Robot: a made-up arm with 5 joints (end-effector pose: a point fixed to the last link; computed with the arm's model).
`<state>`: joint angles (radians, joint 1 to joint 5).
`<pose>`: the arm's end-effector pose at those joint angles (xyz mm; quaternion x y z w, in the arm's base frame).
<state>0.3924 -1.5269 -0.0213 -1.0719 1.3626</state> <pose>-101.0 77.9 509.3 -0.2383 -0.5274 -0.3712 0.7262</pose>
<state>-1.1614 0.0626 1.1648 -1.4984 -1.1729</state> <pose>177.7 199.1 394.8 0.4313 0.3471 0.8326 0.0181</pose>
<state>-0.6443 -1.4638 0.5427 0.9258 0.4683</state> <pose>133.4 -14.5 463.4 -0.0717 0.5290 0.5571 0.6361</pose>
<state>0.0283 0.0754 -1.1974 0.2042 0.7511</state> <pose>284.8 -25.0 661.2 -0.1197 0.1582 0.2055 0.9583</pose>
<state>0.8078 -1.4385 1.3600 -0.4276 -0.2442</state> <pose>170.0 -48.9 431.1 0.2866 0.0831 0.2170 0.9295</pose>
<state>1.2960 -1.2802 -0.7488 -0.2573 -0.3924</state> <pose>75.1 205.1 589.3 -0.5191 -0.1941 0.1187 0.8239</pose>
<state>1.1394 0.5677 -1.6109 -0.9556 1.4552</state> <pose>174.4 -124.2 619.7 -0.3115 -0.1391 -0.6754 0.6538</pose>
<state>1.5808 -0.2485 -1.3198 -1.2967 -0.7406</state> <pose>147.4 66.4 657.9 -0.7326 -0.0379 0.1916 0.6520</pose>
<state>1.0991 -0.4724 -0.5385 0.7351 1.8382</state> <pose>178.3 -100.2 638.7 -0.0751 0.6491 -0.5033 0.5655</pose>
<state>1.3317 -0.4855 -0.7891 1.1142 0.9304</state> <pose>136.2 -95.5 612.9 0.2432 0.4690 -0.3602 0.7688</pose>
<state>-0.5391 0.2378 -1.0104 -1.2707 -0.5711</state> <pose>241.8 77.6 659.4 -0.1063 -0.4283 0.8164 0.3726</pose>
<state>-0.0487 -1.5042 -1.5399 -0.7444 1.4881</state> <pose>-180.7 -27.7 302.8 0.0864 -0.8859 -0.2808 0.3589</pose>
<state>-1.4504 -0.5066 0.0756 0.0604 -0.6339</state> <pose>126.2 149.3 550.0 0.1830 0.3707 0.9079 0.0687</pose>
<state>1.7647 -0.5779 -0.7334 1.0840 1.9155</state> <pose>122.6 -70.8 638.9 0.1373 0.6683 -0.6480 0.3385</pose>
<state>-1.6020 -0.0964 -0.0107 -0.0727 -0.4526</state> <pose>105.2 227.7 507.1 0.0805 0.4603 0.8813 0.0709</pose>
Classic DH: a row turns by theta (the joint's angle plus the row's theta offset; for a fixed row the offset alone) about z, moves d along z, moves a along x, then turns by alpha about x. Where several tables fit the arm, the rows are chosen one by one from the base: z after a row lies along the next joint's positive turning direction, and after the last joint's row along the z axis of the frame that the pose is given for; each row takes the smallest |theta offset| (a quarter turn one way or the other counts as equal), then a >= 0, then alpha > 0; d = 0 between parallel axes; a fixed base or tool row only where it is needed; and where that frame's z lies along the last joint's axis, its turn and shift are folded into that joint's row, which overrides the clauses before.
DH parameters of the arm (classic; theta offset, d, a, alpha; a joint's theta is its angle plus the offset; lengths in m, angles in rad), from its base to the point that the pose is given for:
base (fixed): -0.0878 0 0.1255 3.1416
joint 1: -0.0878 -0.33 0.02 1.5708
joint 2: -1.3431 0 0.1683 0
joint 3: 1.2067 0 0.103 0
joint 4: -1.4344 0.023 -0.001 1.5708
joint 5: 1.5108 -0.1332 -0.0243 2.6487
tool (fixed): -0.5308 -0.0456 0 0

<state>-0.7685 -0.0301 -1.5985 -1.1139 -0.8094</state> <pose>80.0 -21.4 663.1 -0.2297 -0.6456 0.7254 0.0654</pose>
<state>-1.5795 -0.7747 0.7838 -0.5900 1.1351</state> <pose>131.6 95.9 546.3 -0.3896 0.1115 0.7069 0.5797</pose>
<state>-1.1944 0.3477 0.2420 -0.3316 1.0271</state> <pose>241.7 261.0 408.9 -0.4674 0.5139 0.5436 0.4711</pose>
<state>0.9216 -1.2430 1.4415 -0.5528 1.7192</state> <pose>163.2 -55.3 468.2 -0.1110 0.5954 -0.4460 0.6590</pose>
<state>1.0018 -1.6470 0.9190 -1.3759 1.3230</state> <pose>45.3 104.5 505.9 -0.3315 -0.2171 -0.5767 0.7144</pose>
